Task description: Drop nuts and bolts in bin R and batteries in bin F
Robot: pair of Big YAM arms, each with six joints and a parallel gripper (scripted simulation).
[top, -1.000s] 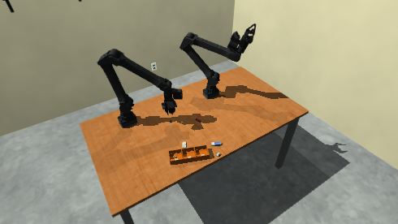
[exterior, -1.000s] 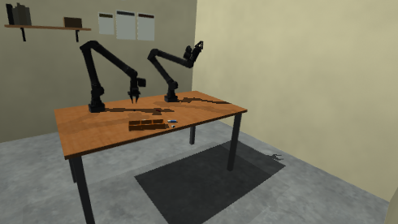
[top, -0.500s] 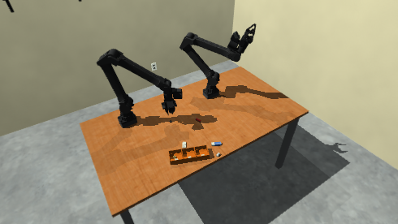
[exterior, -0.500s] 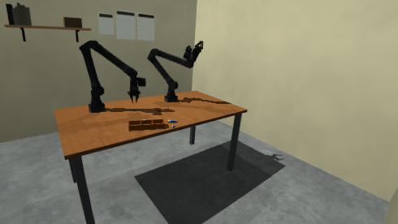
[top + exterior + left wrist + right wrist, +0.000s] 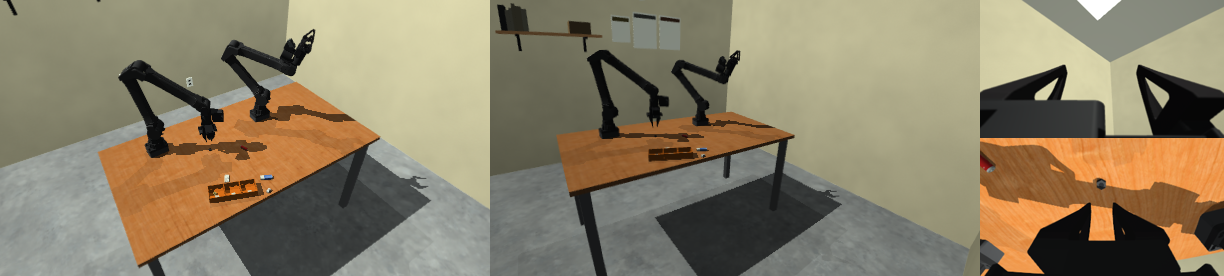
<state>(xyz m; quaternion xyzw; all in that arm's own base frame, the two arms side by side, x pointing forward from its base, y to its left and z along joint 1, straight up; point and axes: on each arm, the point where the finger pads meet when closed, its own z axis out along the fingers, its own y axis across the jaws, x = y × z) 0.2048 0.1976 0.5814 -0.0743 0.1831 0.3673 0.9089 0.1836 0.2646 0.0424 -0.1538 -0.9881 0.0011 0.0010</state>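
My right hand is 80 mm above the dark nut. From my right hand the other things lie so: brass nut: 330 mm ahead, 110 mm to the right, 70 mm below; white domino: 260 mm ahead, 80 mm below, 10 mm to the right; red battery: 190 mm to the left, 90 mm ahead, 70 mm below.
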